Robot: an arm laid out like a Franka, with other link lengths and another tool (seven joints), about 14 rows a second.
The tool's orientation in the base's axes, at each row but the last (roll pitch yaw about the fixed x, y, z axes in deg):
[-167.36, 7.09, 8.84]
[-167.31, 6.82, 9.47]
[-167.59, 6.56, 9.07]
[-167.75, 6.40, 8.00]
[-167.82, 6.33, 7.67]
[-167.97, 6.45, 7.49]
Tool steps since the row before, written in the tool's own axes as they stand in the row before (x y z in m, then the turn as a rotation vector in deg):
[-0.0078, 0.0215, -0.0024, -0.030, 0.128, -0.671]
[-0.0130, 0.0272, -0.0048, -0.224, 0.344, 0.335]
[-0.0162, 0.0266, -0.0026, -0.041, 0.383, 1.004]
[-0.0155, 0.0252, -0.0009, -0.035, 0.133, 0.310]
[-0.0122, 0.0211, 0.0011, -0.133, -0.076, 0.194]
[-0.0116, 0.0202, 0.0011, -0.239, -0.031, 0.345]
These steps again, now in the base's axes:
[-0.0046, -0.0225, -0.0014, 0.089, -0.261, 0.626]
[-0.0083, -0.0294, 0.0003, -0.223, -0.303, -0.373]
[-0.0121, -0.0288, -0.0013, -0.135, -0.182, -1.051]
[-0.0123, -0.0268, -0.0027, -0.062, -0.074, -0.325]
[-0.0099, -0.0219, -0.0041, -0.165, 0.094, -0.158]
[-0.0095, -0.0209, -0.0039, -0.286, 0.066, -0.302]

